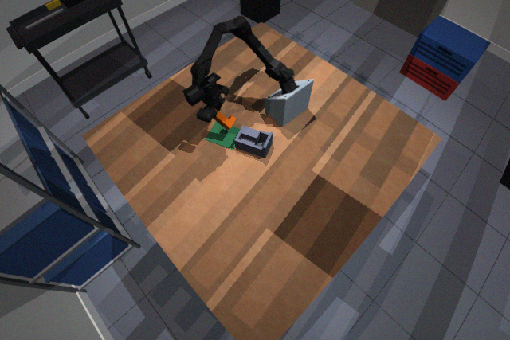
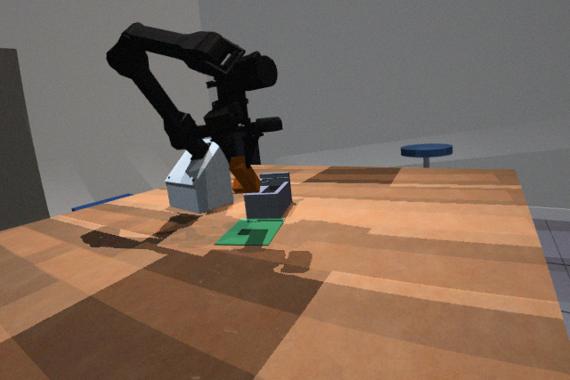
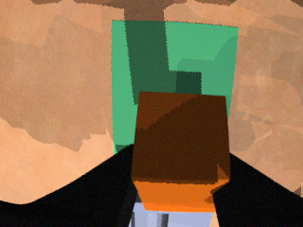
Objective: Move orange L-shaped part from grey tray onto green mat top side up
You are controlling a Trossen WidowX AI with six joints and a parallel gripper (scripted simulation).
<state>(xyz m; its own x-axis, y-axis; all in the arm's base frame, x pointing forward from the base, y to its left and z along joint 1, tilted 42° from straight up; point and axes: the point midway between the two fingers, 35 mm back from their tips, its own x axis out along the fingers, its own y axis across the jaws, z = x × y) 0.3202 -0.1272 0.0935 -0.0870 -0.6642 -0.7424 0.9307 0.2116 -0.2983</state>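
The green mat lies 160 mm below my gripper tip, 20 mm to the left of it and 10 mm behind it. Also, from my gripper tip: orange L-shaped part 30 mm to the left, 30 mm below, 30 mm behind.
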